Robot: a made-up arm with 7 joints.
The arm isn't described. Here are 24 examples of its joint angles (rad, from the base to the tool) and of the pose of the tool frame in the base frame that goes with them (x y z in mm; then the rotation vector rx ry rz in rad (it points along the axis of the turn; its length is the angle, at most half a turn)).
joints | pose
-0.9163 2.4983 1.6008 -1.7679 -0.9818 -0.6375 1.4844 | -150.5 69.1 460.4 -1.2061 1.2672 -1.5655
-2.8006 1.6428 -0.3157 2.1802 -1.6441 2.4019 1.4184 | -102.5 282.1 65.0 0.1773 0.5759 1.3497
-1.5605 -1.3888 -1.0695 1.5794 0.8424 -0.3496 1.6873 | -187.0 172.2 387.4 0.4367 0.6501 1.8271
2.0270 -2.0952 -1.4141 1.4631 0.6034 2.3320 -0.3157 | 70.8 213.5 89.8 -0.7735 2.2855 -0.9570
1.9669 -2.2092 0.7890 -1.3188 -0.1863 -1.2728 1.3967 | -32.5 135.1 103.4 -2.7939 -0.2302 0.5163
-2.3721 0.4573 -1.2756 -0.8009 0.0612 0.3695 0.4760 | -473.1 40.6 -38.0 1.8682 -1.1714 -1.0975
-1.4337 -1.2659 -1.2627 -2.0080 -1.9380 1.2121 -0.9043 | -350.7 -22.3 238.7 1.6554 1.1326 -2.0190
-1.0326 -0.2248 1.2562 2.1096 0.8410 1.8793 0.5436 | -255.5 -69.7 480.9 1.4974 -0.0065 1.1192
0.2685 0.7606 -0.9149 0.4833 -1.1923 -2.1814 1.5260 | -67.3 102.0 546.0 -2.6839 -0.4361 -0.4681
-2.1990 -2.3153 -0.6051 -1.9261 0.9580 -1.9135 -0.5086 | -247.2 148.9 311.2 -0.9673 1.1728 1.3137
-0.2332 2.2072 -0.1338 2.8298 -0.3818 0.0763 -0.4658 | -173.9 107.9 537.1 0.9755 0.3669 -1.4985
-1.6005 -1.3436 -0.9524 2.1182 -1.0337 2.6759 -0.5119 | -348.9 130.0 196.1 -2.4863 1.3427 0.2990
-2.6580 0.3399 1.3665 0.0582 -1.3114 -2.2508 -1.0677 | -311.1 344.4 39.7 -0.8324 0.0038 -2.3553
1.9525 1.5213 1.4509 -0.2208 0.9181 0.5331 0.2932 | -111.4 384.9 284.9 -0.8204 -0.5907 1.9436
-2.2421 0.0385 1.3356 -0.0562 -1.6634 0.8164 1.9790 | -544.9 241.6 -22.4 1.7080 1.7098 -0.3100
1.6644 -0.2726 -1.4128 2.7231 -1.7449 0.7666 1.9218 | 263.9 165.9 270.3 1.4360 -0.2433 1.5699
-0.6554 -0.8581 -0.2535 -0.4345 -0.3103 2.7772 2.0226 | -106.1 -69.6 363.8 0.6567 0.6422 1.6439
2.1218 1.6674 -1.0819 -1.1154 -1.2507 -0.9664 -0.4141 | 111.5 364.2 117.5 -1.8388 -0.7850 1.6331
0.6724 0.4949 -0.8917 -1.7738 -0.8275 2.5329 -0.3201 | 90.2 -8.1 671.0 0.8212 0.3727 -2.2917
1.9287 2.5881 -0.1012 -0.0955 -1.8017 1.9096 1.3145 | 53.2 457.0 400.4 -1.4778 0.4852 -1.7889
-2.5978 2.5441 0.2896 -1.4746 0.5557 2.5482 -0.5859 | -277.9 323.9 359.0 -0.2736 1.1128 2.1965
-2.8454 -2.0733 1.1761 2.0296 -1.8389 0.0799 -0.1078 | -222.1 135.2 211.7 -0.3571 -0.8993 0.4762
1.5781 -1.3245 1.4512 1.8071 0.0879 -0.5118 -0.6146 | 112.0 48.6 258.3 -0.2606 1.1849 -1.9574
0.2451 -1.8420 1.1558 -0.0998 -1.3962 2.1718 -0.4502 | -162.9 -119.2 494.6 -0.5025 -1.3344 1.7995
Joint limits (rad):
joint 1: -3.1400..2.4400
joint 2: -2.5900..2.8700
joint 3: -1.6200..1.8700
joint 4: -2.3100..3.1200
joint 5: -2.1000..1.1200
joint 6: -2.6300..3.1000
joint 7: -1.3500..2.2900
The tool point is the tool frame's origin. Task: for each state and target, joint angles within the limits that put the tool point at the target. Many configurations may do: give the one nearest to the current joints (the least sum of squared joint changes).
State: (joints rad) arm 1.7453 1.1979 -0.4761 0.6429 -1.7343 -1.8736 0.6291
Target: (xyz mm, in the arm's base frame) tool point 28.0 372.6 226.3
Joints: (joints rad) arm 2.1782 1.8682 -0.1105 0.7111 -2.0209 -1.9490 0.4758
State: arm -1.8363 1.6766 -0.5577 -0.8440 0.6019 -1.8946 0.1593
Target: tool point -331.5 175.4 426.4
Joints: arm -1.5270 2.4831 -0.1774 -0.8658 1.0647 -1.6814 0.8408
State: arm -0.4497 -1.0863 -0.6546 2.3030 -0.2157 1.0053 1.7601
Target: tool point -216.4 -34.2 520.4
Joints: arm -0.7391 -1.9569 -0.9909 2.5089 -0.5187 0.8616 2.1773
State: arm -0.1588 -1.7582 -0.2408 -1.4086 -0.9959 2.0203 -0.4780
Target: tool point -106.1 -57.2 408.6
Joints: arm 0.5703 -1.7690 -0.1980 -1.5736 -1.0999 2.0688 -0.8280
